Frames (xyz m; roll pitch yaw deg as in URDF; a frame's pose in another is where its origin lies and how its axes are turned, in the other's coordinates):
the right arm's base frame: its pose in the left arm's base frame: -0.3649 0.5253 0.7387 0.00 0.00 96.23
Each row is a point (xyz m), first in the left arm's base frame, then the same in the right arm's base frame.
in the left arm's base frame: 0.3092 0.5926 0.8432
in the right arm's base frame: -0.0063 -0.6774 0.1045
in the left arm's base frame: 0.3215 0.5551 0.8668
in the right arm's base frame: -0.0449 -0.6856 0.1281
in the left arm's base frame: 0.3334 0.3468 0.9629
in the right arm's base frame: -0.2532 -0.6748 0.2242
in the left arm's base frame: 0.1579 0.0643 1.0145
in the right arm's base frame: -0.5150 -0.4697 0.2758
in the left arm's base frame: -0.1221 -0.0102 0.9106
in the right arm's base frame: -0.5587 -0.1833 0.1719
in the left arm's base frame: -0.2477 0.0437 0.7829
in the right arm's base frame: -0.4915 -0.0642 0.0442
